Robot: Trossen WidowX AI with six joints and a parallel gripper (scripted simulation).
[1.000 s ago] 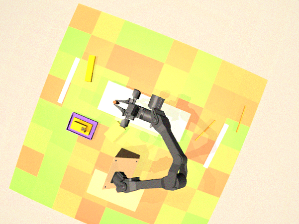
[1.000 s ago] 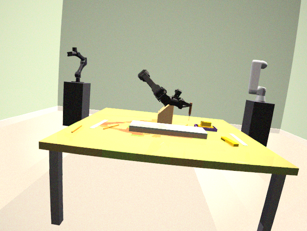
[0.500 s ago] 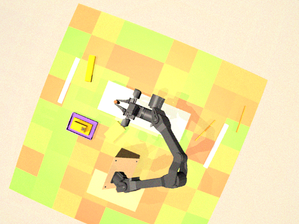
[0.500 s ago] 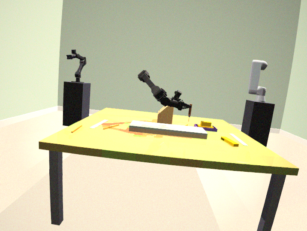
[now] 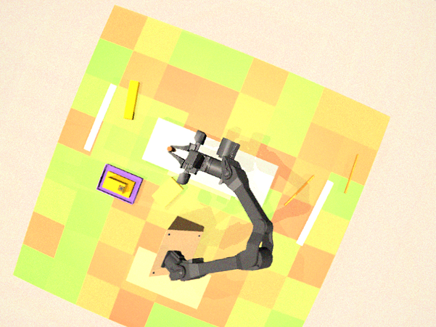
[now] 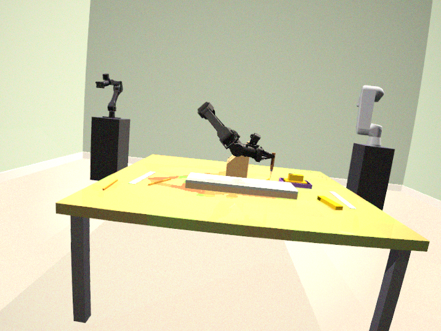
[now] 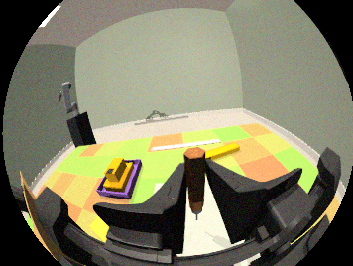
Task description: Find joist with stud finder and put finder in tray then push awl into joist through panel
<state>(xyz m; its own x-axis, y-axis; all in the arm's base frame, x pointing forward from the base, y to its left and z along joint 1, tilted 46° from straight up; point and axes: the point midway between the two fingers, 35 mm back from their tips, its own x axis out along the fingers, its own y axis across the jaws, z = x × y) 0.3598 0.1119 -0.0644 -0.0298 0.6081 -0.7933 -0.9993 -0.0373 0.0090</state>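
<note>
My gripper tip is 10 mm to the left of the awl and 60 mm above it. Also, from my gripper tip: purple tray (230 mm behind, 170 mm to the left, 160 mm below); then yellow bar (110 mm ahead, 260 mm to the left, 170 mm below); then stud finder (230 mm behind, 150 mm to the left, 130 mm below).
</note>
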